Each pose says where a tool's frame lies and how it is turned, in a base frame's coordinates. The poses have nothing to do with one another.
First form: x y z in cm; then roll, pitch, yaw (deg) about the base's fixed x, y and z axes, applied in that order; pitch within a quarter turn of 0, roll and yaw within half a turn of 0.
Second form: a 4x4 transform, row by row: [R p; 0 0 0 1], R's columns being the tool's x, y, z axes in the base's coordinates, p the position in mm. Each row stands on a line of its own. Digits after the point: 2 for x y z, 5 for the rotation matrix.
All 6 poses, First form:
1: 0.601, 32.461, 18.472, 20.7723, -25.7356, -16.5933
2: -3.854, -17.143, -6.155, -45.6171, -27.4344, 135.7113
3: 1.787, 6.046, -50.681, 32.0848, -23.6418, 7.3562
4: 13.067, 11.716, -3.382, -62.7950, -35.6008, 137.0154
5: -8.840, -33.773, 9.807, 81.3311, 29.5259, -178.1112
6: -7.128, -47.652, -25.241, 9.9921, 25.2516, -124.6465
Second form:
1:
0.86329, 0.11943, -0.49037, 6.01
-0.25725, 0.94004, -0.22394, 324.61
0.43422, 0.31948, 0.84225, 184.72
0, 0, 0, 1

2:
-0.63533, -0.72411, -0.26836, -38.54
0.61975, -0.27076, -0.73662, -171.43
0.46073, -0.63431, 0.62079, -61.55
0, 0, 0, 1

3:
0.90853, -0.31974, -0.26896, 17.87
0.11729, 0.81302, -0.57030, 60.46
0.40102, 0.48659, 0.77615, -506.81
0, 0, 0, 1

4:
-0.59481, -0.69045, -0.41169, 130.67
0.55437, 0.01855, -0.83206, 117.16
0.58213, -0.72315, 0.37173, -33.82
0, 0, 0, 1

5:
-0.86966, -0.48195, -0.10682, -88.40
-0.02868, -0.16670, 0.98559, -337.73
-0.49282, 0.86019, 0.13115, 98.07
0, 0, 0, 1

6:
-0.51419, 0.76812, -0.38159, -71.28
-0.74406, -0.62078, -0.24698, -476.52
-0.42659, 0.15693, 0.89072, -252.41
0, 0, 0, 1

